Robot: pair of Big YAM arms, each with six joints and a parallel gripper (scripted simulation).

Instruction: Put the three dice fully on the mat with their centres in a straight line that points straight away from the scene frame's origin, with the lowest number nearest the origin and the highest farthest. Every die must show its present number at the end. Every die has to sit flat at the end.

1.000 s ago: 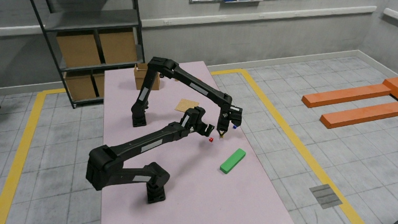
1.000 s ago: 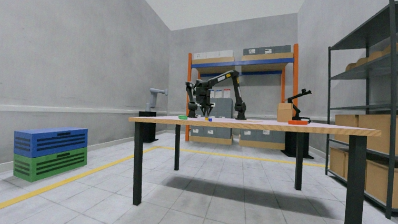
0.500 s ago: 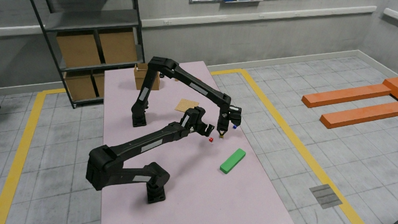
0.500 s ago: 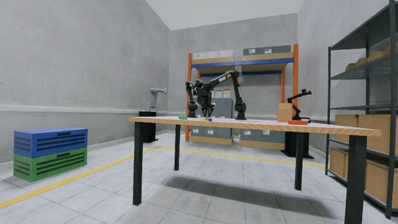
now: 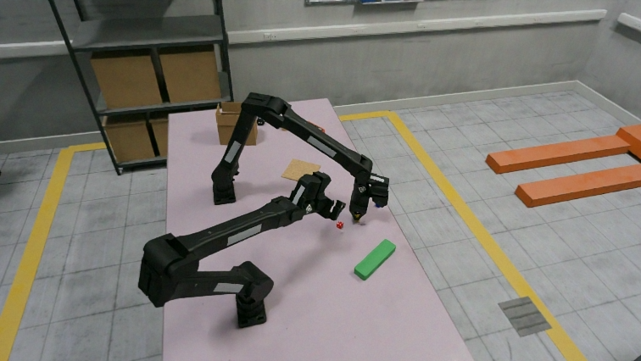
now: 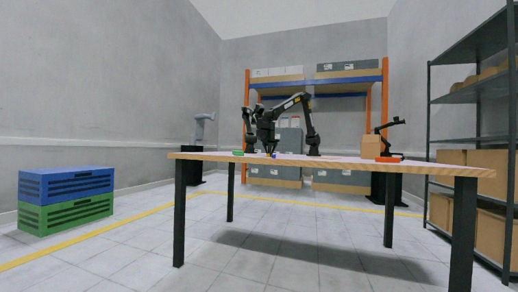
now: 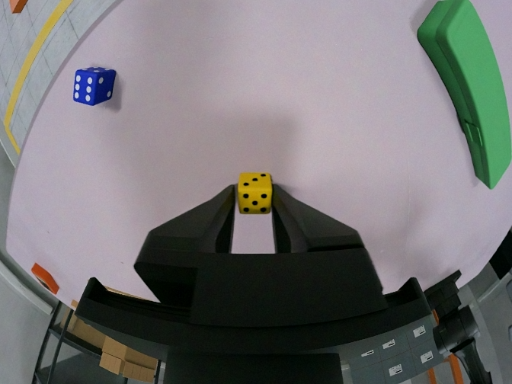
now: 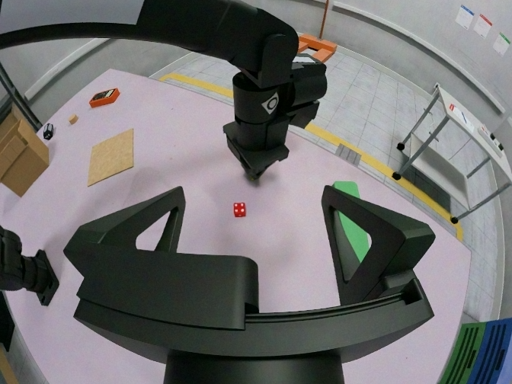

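Now: the tan mat 35 cm to the left of my left hand, 13 cm behind it and 1 cm below it. The rest, counted from my left hand: red die 8 cm behind, 2 cm to the right, 1 cm below; yellow die 1 cm below; blue die 12 cm ahead, 4 cm to the left, 1 cm below.
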